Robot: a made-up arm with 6 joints. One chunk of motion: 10 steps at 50 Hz.
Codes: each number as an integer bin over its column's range. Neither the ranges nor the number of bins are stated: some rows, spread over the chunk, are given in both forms.
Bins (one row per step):
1: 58 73 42 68 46 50
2: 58 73 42 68 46 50
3: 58 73 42 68 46 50
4: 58 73 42 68 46 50
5: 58 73 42 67 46 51
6: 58 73 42 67 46 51
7: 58 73 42 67 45 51
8: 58 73 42 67 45 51
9: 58 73 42 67 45 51
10: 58 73 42 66 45 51
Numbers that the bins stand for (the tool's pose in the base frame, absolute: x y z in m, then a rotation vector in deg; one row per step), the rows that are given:
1: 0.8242 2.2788 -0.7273 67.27 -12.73 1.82
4: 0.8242 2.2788 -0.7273 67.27 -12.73 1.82
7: 0.8242 2.2788 -0.7273 63.64 -16.36 5.45
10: 0.8242 2.2788 -0.7273 60.00 -16.36 5.45
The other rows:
2: 0.8242 2.2788 -0.7273 67.27 -12.73 1.82
3: 0.8242 2.2788 -0.7273 67.27 -12.73 1.82
5: 0.8242 2.2788 -0.7273 63.64 -12.73 5.45
6: 0.8242 2.2788 -0.7273 63.64 -12.73 5.45
8: 0.8242 2.2788 -0.7273 63.64 -16.36 5.45
9: 0.8242 2.2788 -0.7273 63.64 -16.36 5.45

